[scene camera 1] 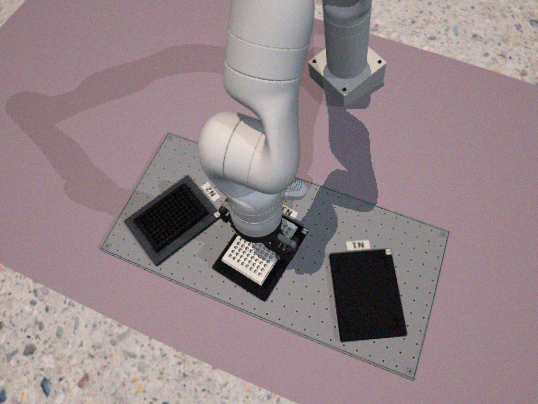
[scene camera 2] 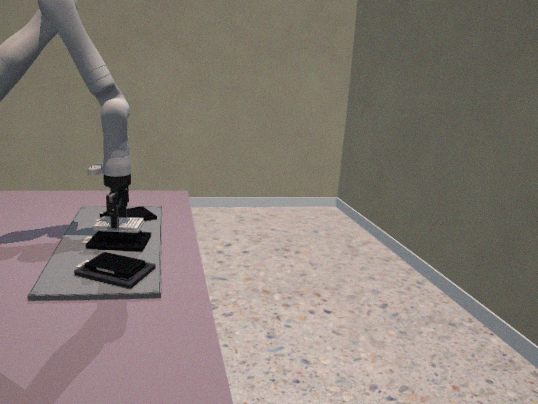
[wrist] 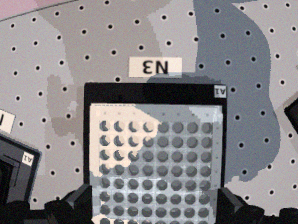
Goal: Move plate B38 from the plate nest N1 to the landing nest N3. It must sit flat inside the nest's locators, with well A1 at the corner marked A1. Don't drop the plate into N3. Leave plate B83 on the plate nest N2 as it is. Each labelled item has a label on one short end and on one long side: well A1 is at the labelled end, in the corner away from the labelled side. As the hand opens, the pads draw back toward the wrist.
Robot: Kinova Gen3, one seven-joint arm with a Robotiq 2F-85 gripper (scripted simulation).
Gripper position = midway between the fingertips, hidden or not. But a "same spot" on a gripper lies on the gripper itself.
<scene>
The gripper shows in scene camera 1, in scene camera 2 and in the wrist view (154, 201). The same spot on a landing nest N3: (wrist: 131, 93) is (scene camera 2: 91, 239). The same spot on the gripper: (scene camera 1: 279, 251) is (scene camera 2: 126, 202).
</scene>
